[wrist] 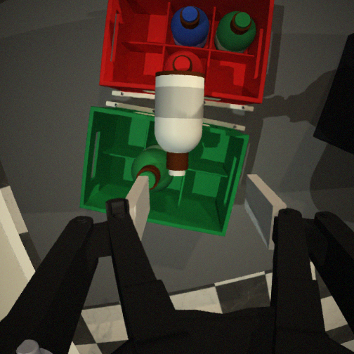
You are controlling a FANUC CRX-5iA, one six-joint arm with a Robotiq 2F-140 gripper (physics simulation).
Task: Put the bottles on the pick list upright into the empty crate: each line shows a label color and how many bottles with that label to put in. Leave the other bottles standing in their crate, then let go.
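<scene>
A white bottle (pixel 179 120) with a grey band and brown neck lies on its side, base over the red crate (pixel 107 60), neck over the green crate (pixel 86 160). A green bottle (pixel 156 162) stands in the green crate, cap towards the camera, partly behind the left fingertip. In the red crate stand a blue bottle (pixel 189 31), another green bottle (pixel 235 36) and a red bottle (pixel 172 61), partly covered by the white bottle's base. My gripper (pixel 197 191) is open and empty, its fingertips on the near side of the white bottle's cap. The pick list does not show; labels are mostly hidden.
Pale rails (pixel 227 124) run between the two crates. A dark block (pixel 337 100) stands at the right edge. A pale surface (pixel 15 245) shows at the lower left, and a black-and-white checkered floor (pixel 242 292) at the bottom.
</scene>
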